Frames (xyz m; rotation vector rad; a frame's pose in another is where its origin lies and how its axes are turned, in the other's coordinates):
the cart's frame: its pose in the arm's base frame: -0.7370 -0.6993 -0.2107 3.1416 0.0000 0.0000
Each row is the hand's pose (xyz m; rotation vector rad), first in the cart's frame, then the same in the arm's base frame.
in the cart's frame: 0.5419 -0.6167 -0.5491 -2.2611 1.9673 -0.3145
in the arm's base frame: -0.1951 -0.0826 0.3384 0.1398 0.2277 1.4244
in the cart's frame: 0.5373 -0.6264 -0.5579 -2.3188 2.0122 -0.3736
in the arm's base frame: -0.1997 -0.0729 0.3472 0.0533 0.2639 1.4216
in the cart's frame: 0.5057 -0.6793 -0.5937 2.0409 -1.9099 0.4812
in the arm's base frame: -0.2313 -0.0200 0.3830 -0.3373 0.3719 1.4761
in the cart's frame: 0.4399 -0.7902 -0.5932 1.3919 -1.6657 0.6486
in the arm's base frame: -0.2971 0.0909 0.3825 -1.0013 0.6120 1.5718
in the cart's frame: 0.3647 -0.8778 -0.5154 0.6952 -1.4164 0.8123
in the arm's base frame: -0.3723 0.1785 0.3047 -1.6732 0.9403 1.6397
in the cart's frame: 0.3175 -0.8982 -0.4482 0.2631 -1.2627 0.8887
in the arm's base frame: -0.4195 0.1989 0.2375 -2.0726 1.1707 1.6634
